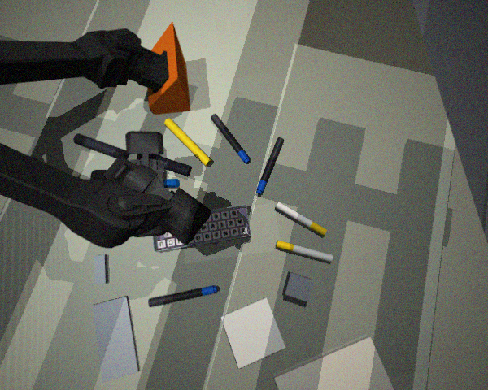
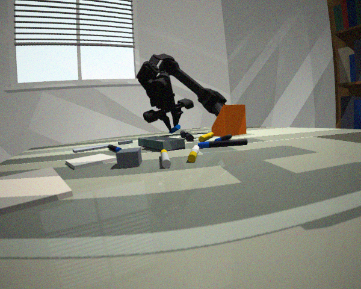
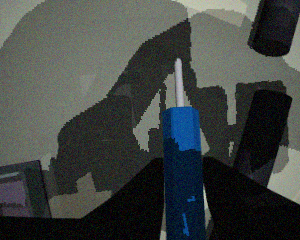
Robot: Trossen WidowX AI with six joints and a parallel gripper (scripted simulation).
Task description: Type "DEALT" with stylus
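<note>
Right now my gripper tip is 10 mm to the left of the stylus. From my gripper tip the other things lie so: flat white pad 330 mm ahead, 180 mm to the left, 40 mm below; then yellow stick 100 mm behind, 80 mm to the left, 30 mm below; then grey cube 250 mm ahead, 280 mm to the left, 30 mm below.
</note>
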